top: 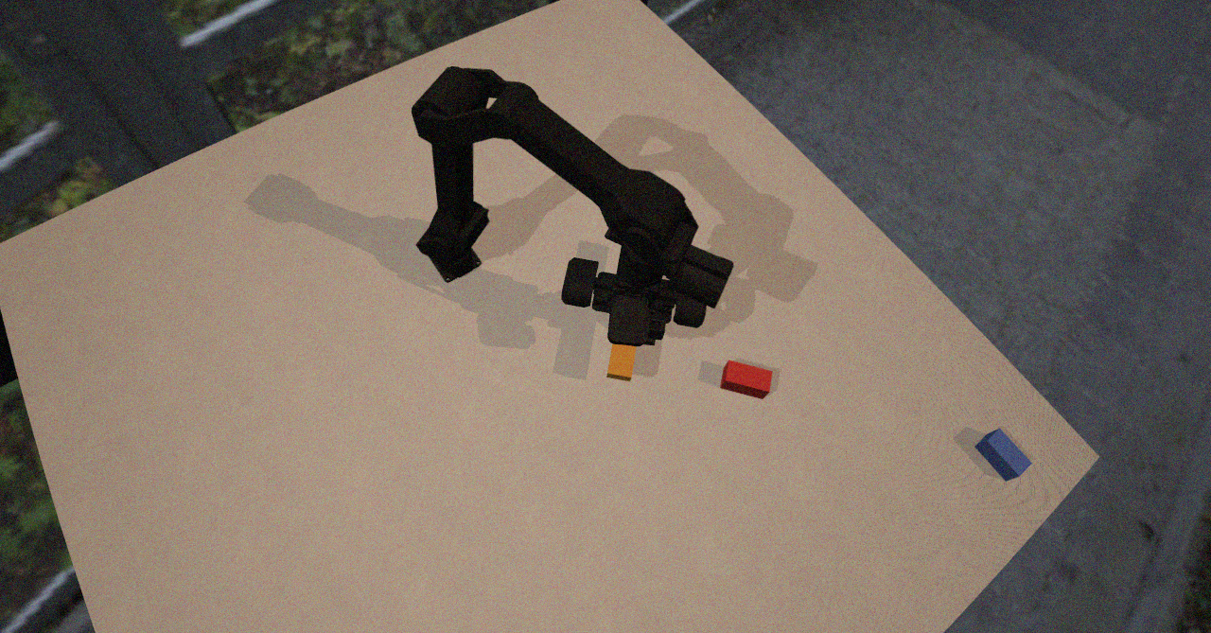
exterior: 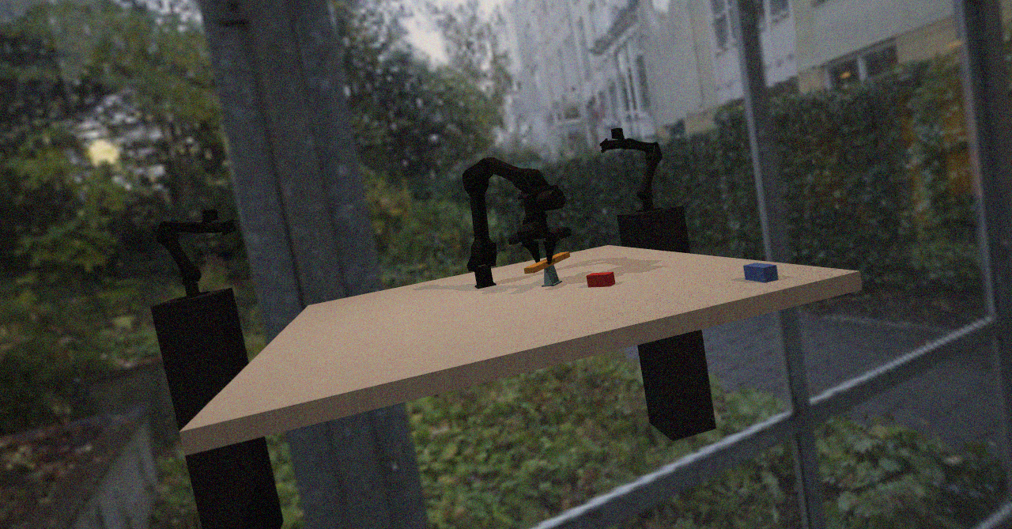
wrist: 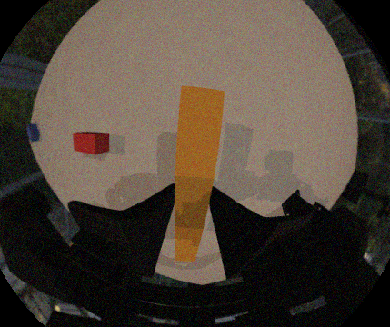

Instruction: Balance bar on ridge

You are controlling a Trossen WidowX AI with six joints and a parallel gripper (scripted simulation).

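Now: the orange bar 20 mm to the left of my gripper tip and 20 mm behind it. From my gripper tip the other things lie so: blue block (480 mm ahead, 360 mm to the left, 50 mm below); red block (160 mm ahead, 110 mm to the left, 50 mm below).
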